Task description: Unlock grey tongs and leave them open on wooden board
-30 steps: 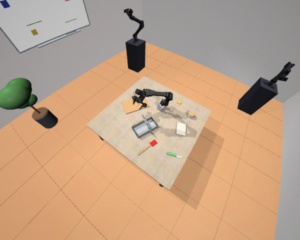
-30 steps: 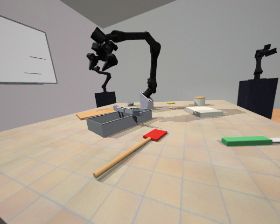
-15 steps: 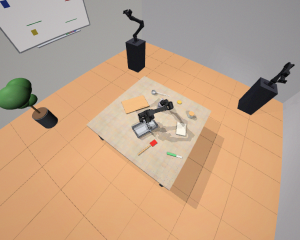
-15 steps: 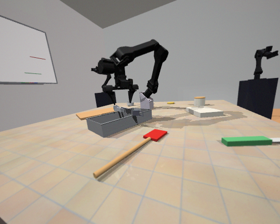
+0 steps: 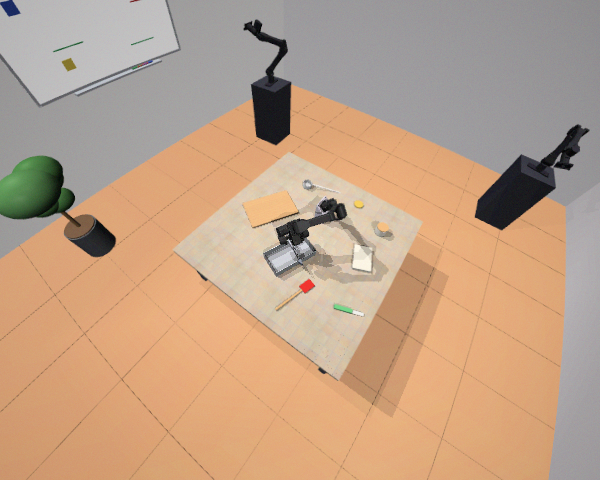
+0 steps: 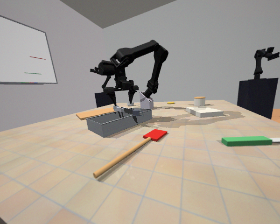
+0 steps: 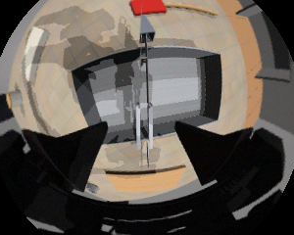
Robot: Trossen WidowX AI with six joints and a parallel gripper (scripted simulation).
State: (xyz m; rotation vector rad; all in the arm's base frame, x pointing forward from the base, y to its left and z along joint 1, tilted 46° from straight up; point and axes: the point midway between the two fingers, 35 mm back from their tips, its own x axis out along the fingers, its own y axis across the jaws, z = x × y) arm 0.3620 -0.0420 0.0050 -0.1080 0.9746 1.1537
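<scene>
My gripper tip is 70 mm above the grey roasting tin, 50 mm short of it and 10 mm to the right of it. From my gripper tip the other things lie so: wooden board (330 mm to the right, 210 mm behind, 90 mm below); then white block (420 mm to the left, 200 mm behind, 80 mm below); then jar (480 mm behind, 450 mm to the left, 60 mm below).
</scene>
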